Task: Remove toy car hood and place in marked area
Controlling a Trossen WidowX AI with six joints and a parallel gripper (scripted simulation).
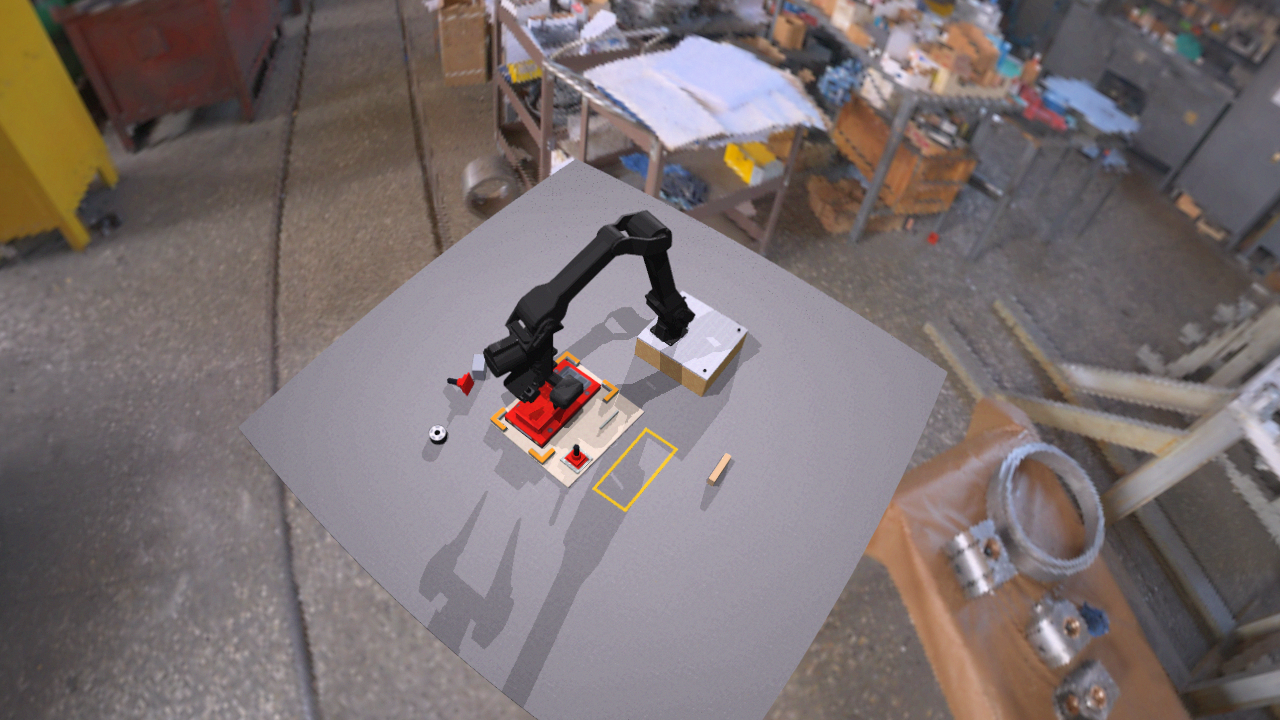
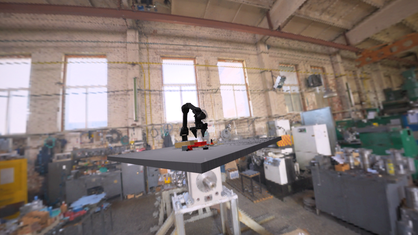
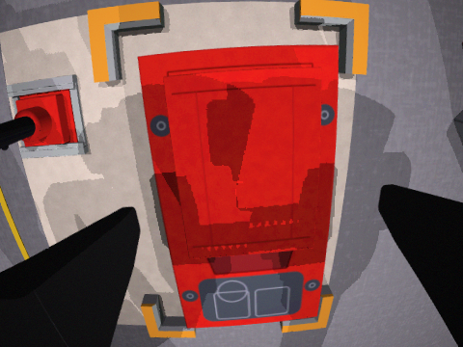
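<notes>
Right now my gripper tip is 5 cm above the red hood. Round my gripper tip: white wheel: 20 cm ahead, 12 cm to the right, 8 cm below; wooden block: 36 cm to the left, 18 cm behind, 8 cm below.
</notes>
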